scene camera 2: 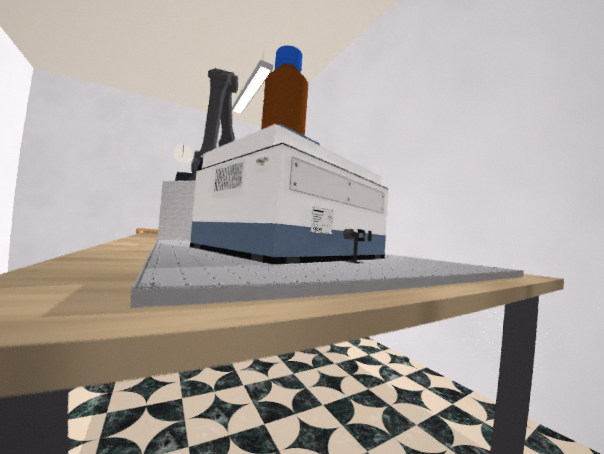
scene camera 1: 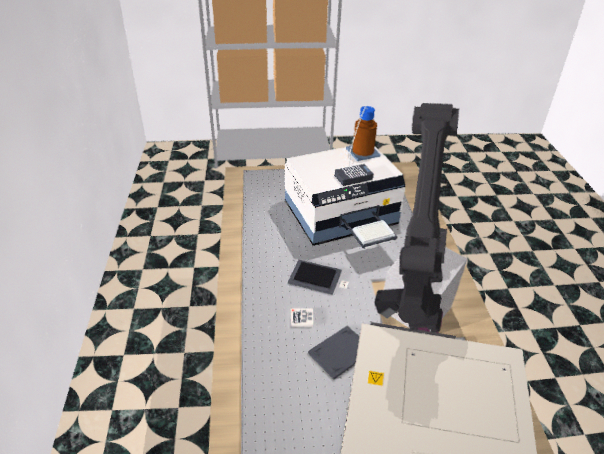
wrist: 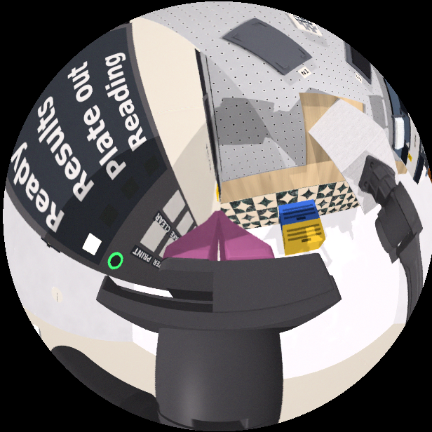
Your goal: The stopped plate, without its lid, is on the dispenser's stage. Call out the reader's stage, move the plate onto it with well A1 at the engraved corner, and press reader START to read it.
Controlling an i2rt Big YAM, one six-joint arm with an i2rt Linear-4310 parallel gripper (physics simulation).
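The plate [scene camera 1: 374, 232] [wrist: 399, 132] lies white and lidless on the stage of the white-and-blue dispenser [scene camera 1: 299, 212] [scene camera 2: 235, 202]. Its well A1 is too small to tell. The cream reader [scene camera 1: 370, 420] [wrist: 155, 75] stands at the front right; no stage shows outside it. In the wrist view its dark panel [wrist: 65, 150] reads Ready, Results, Plate out, Reading, with a white square lit beside Ready. Pale keys [wrist: 174, 205] lie below, partly hidden by the fingers. My gripper [scene camera 1: 424, 329] [wrist: 218, 216] is shut and empty, its magenta tips close by the keys.
A brown bottle [scene camera 1: 365, 137] [scene camera 2: 285, 100] stands on the dispenser. A dark flat pad [scene camera 1: 335, 351] [wrist: 267, 46], a dark tray [scene camera 1: 316, 276] and a small white keypad [scene camera 1: 302, 317] lie left of the arm. A grey block [scene camera 1: 452, 270] [wrist: 345, 132] stands by the arm's base.
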